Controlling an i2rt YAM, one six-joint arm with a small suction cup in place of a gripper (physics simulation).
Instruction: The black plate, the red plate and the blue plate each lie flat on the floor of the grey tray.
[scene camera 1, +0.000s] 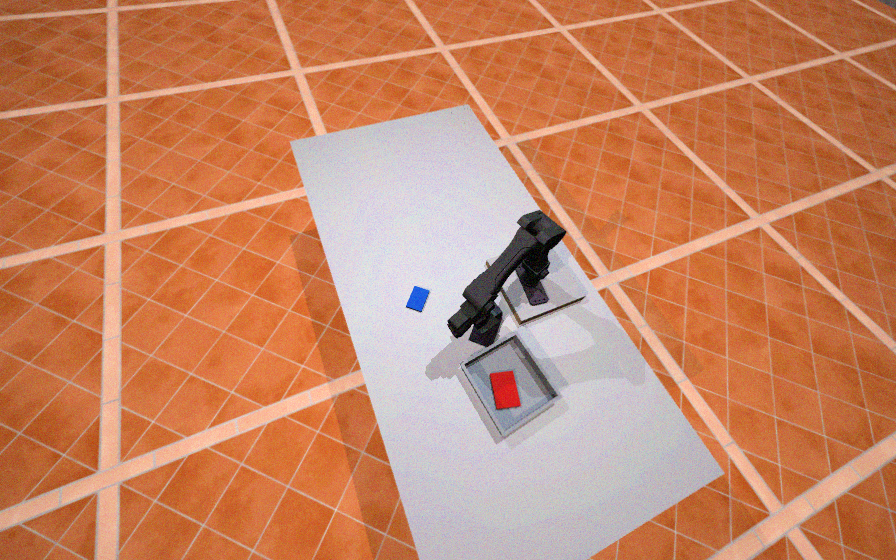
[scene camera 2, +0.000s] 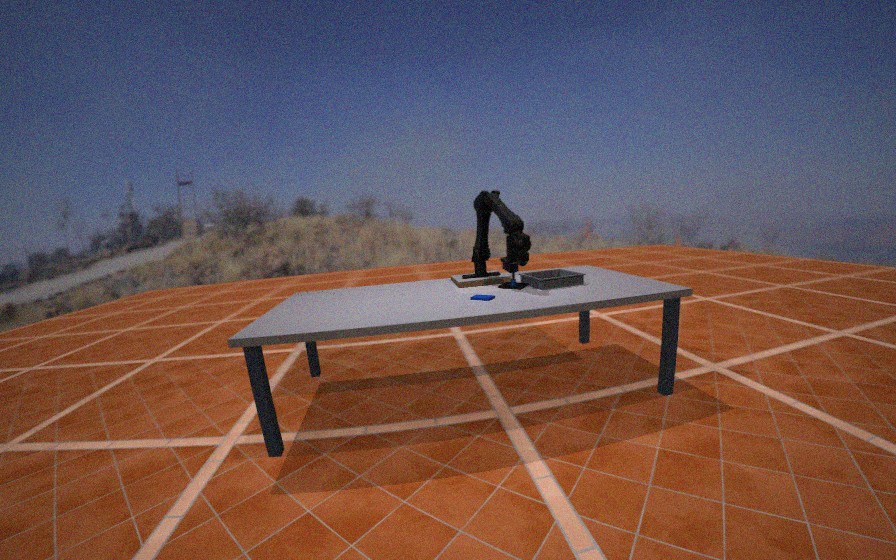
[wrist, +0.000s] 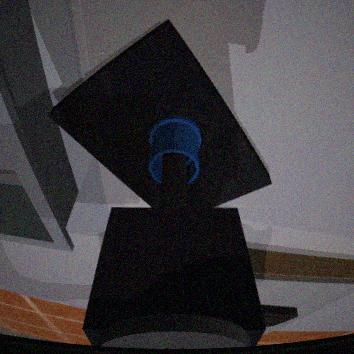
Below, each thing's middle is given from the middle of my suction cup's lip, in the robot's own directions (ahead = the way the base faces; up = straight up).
Now: suction cup 10 mm past the black plate (wrist: 110, 114) and 10 mm above it. From my suction cup the other things lie so: grey tray (scene camera 1: 536, 391): 20 mm behind, 190 mm to the left; then red plate (scene camera 1: 504, 387): 10 mm behind, 210 mm to the left, 10 mm below.
